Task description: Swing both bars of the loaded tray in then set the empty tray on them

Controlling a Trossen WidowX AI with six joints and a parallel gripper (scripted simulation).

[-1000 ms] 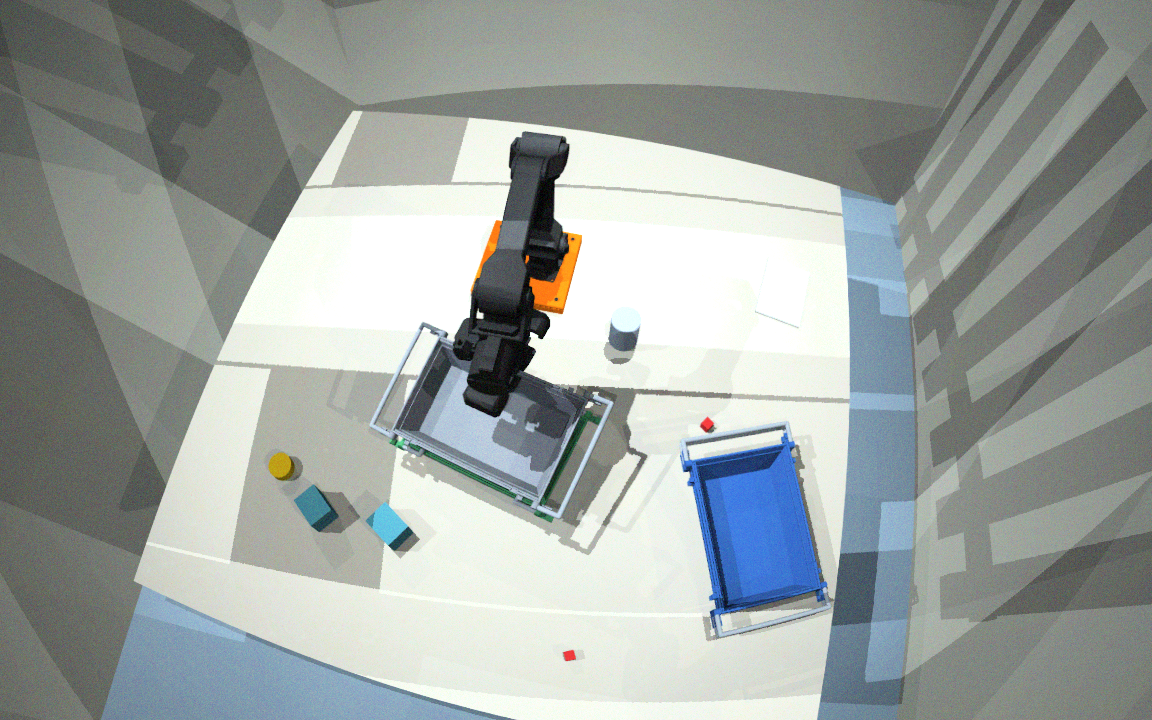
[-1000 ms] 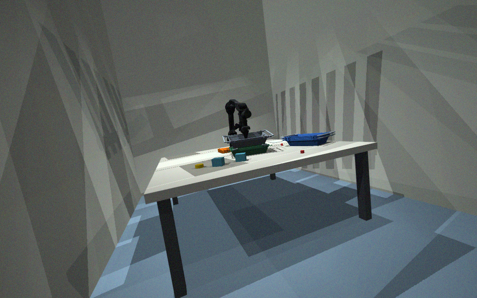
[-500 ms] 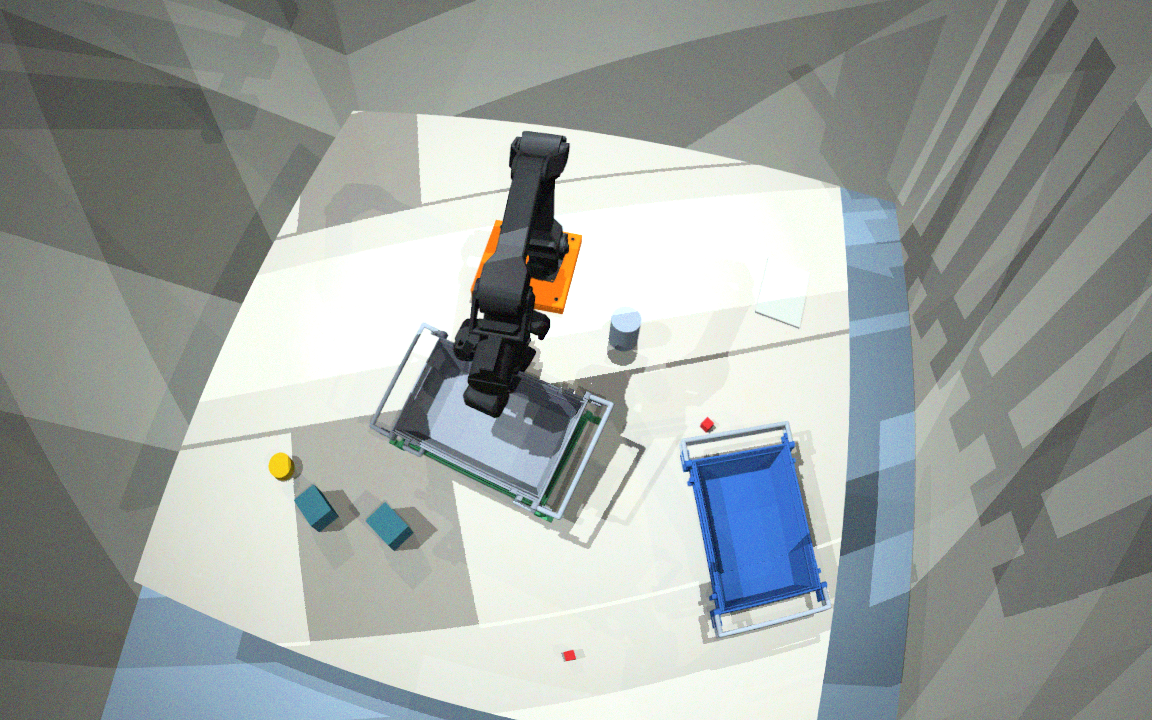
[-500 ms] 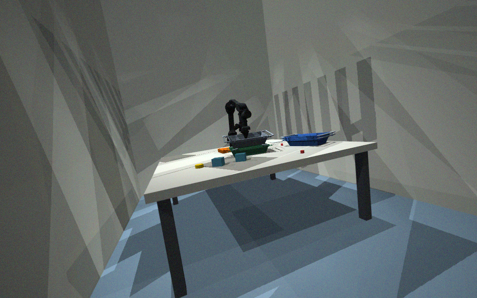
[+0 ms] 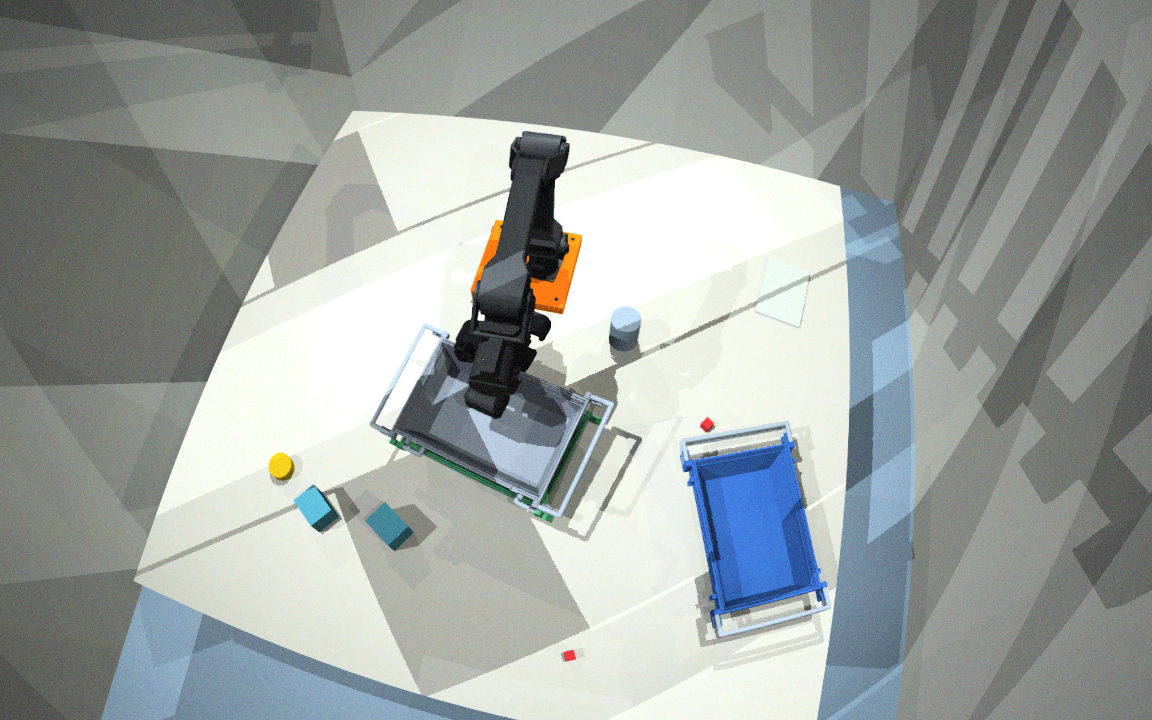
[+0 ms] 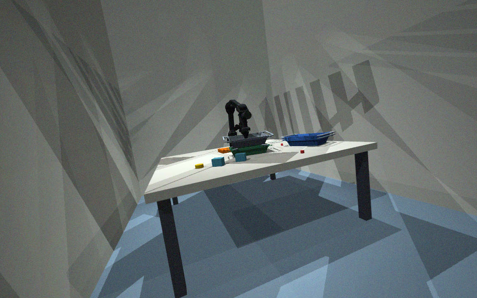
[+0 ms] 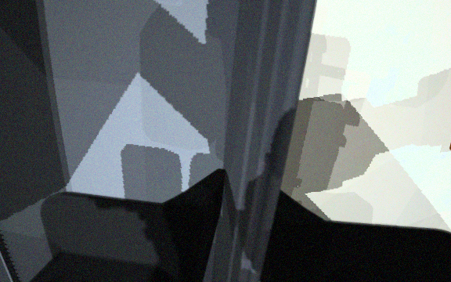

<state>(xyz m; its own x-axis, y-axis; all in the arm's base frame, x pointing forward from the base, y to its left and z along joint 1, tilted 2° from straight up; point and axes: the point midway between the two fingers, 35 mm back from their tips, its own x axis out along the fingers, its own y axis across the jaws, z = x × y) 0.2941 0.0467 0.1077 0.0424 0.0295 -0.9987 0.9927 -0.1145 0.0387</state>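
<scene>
Right now the grey tray is 8 cm ahead of my gripper tip, 1 cm to the right of it and 2 cm above it. Also, from my gripper tip: white sheet 42 cm behind, 43 cm to the left, 9 cm below; then pale cylinder 20 cm behind, 14 cm to the left, 6 cm below; then yellow disc 27 cm ahead, 38 cm to the right, 9 cm below.
</scene>
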